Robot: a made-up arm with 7 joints. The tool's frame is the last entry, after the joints.
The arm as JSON. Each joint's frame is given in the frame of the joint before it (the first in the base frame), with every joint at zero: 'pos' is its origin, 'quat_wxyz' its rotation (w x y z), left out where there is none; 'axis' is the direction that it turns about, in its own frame. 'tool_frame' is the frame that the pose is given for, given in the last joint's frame.
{
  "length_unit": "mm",
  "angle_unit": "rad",
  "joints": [
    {
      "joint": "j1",
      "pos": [
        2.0,
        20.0,
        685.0
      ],
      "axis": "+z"
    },
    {
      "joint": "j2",
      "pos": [
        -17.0,
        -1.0,
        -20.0
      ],
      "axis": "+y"
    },
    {
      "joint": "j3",
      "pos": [
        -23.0,
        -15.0,
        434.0
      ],
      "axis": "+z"
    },
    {
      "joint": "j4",
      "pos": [
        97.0,
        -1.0,
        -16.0
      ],
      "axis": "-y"
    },
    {
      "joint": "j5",
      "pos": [
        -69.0,
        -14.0,
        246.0
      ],
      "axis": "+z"
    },
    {
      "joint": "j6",
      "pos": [
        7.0,
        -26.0,
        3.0
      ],
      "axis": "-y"
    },
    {
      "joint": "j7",
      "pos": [
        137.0,
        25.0,
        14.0
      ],
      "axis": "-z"
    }
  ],
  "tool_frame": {
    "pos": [
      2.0,
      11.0,
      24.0
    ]
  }
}
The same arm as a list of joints. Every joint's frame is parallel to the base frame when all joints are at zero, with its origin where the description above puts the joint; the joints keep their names.
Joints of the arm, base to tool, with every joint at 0 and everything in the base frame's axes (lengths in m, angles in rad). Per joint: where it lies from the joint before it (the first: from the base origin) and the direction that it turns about. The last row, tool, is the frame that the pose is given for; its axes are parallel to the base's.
j1: axis 0 0 1 origin 0.002 0.02 0.685
j2: axis 0 1 0 origin -0.017 -0.001 -0.02
j3: axis 0 0 1 origin -0.023 -0.015 0.434
j4: axis 0 -1 0 origin 0.097 -0.001 -0.016
j5: axis 0 0 1 origin -0.069 -0.014 0.246
j6: axis 0 -1 0 origin 0.007 -0.026 0.003
j7: axis 0 0 -1 origin 0.137 0.025 0.014
tool: origin 0.002 0.011 0.024

